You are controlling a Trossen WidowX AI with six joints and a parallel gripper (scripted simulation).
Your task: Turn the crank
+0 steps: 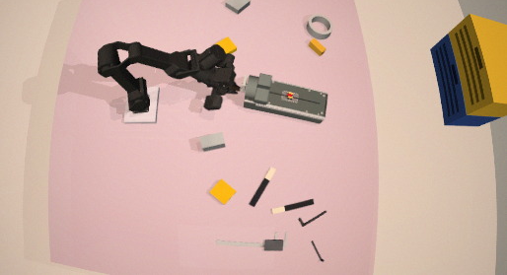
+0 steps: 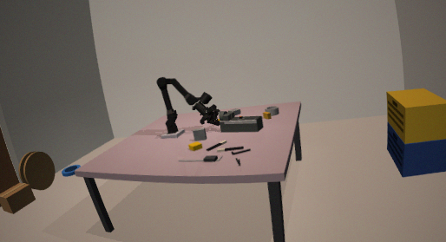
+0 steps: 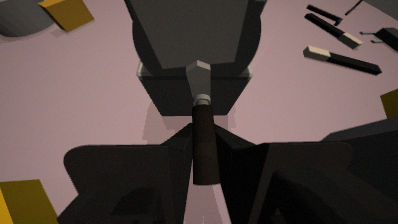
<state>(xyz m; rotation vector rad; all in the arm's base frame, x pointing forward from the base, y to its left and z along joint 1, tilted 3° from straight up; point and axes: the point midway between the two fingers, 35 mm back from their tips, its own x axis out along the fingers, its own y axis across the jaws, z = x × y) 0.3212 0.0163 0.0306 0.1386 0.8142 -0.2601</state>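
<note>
The red pointer is 160 mm ahead of my gripper tip, 40 mm to the right of it and 50 mm above it. Also, from my gripper tip: orange block: 300 mm ahead, 170 mm to the left, 20 mm below; dark crank handle: 20 mm behind, 10 mm to the left, 20 mm above.
</note>
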